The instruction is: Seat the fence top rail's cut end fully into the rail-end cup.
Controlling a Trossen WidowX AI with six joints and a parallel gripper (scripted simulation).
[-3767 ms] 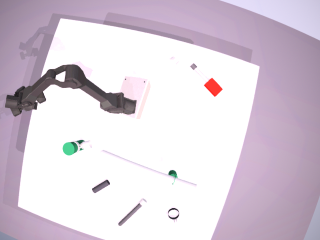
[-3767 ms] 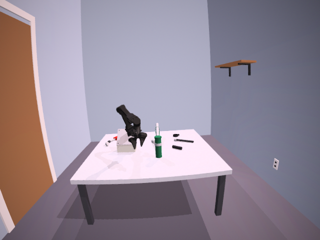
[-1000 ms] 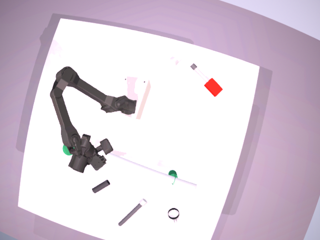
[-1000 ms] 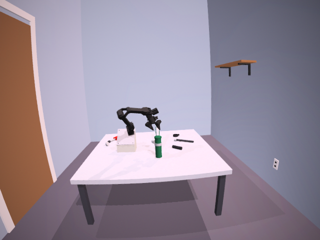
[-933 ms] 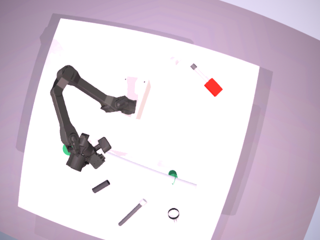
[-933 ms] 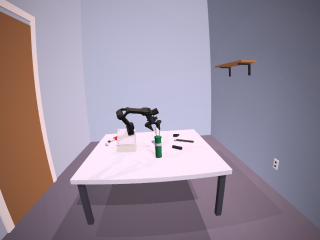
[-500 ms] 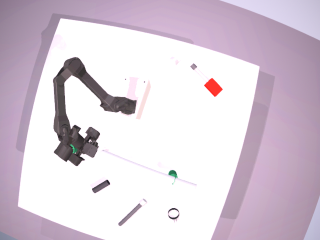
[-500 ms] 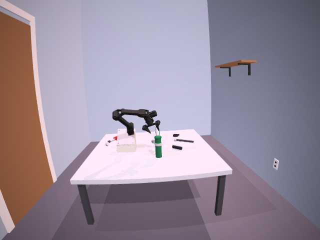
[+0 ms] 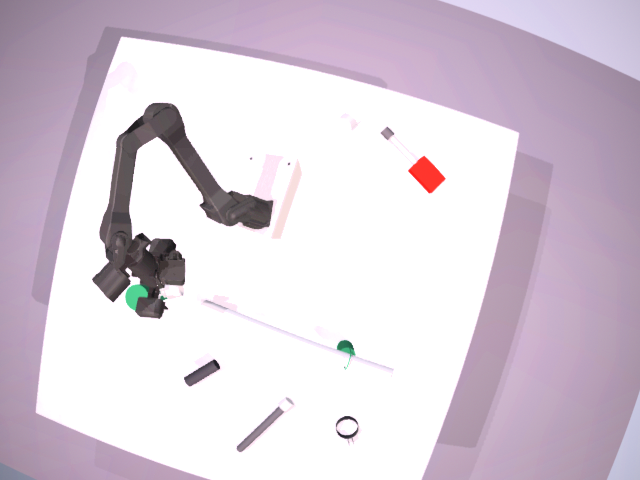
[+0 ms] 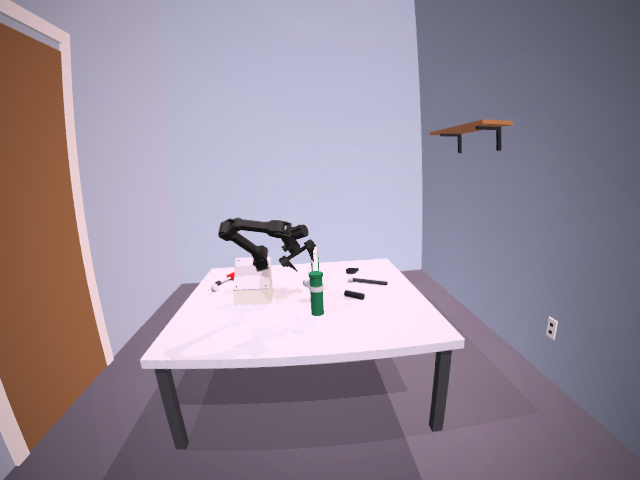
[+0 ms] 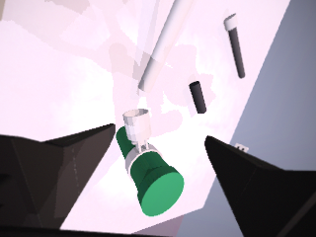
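Right now the white rail-end cup is 80 mm below my gripper tip, 30 mm to the right of it and 10 mm ahead of it. From my gripper tip the other things lie so: red-headed tool (550 mm to the left, 440 mm behind, 200 mm below); then green loop cap (450 mm to the left, 120 mm ahead, 110 mm below); then short dark tube (260 mm ahead, 200 mm below, 50 mm to the left).
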